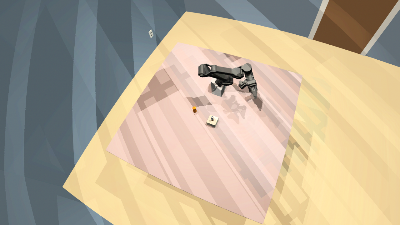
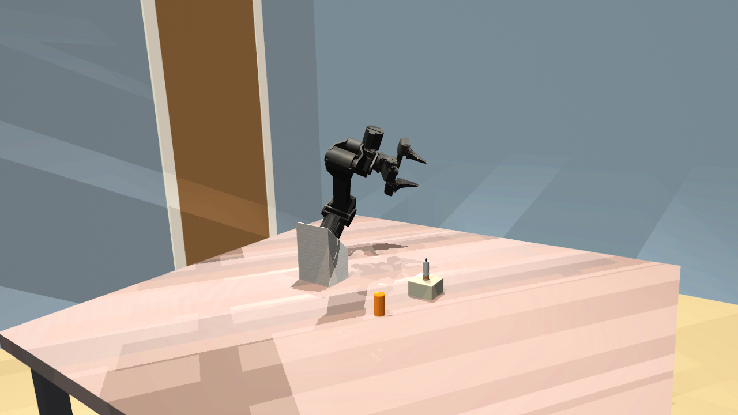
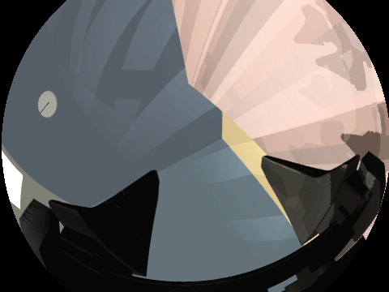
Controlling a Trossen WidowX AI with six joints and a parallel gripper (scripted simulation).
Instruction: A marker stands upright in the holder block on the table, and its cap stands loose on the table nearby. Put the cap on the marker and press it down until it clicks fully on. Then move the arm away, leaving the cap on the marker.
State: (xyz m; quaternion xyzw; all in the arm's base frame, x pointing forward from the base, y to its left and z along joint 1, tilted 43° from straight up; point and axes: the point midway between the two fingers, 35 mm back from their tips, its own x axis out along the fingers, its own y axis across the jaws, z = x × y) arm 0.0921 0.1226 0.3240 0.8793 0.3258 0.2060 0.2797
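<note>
Right now the orange cap is 42 cm to the right of my gripper tip, 25 cm below it and 16 cm ahead of it. Round my gripper tip: cream holder block (26 cm below, 24 cm to the right, 18 cm ahead).
</note>
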